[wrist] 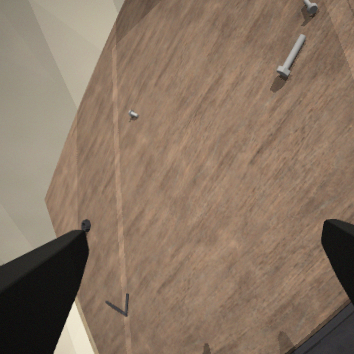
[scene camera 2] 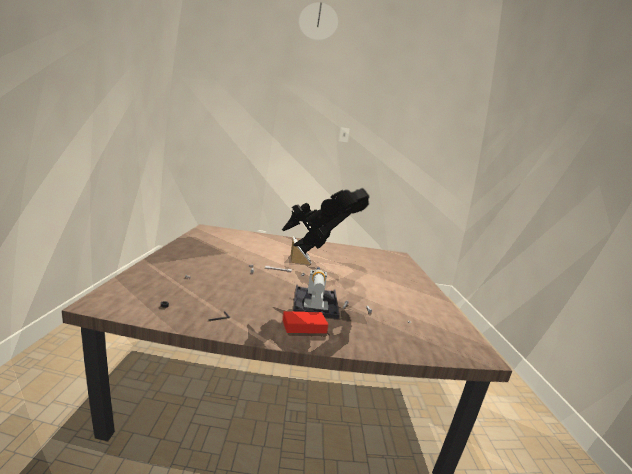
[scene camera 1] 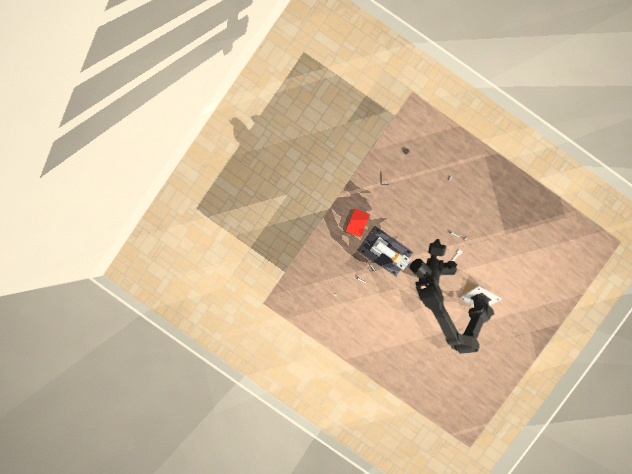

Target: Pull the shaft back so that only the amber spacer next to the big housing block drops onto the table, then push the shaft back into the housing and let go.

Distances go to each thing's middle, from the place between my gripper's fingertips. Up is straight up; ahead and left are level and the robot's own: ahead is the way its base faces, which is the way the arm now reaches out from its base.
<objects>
I see my gripper 32 cm short of the red block [scene camera 2: 295,322], 17 cm above it and 9 cm to the right of it.
</objects>
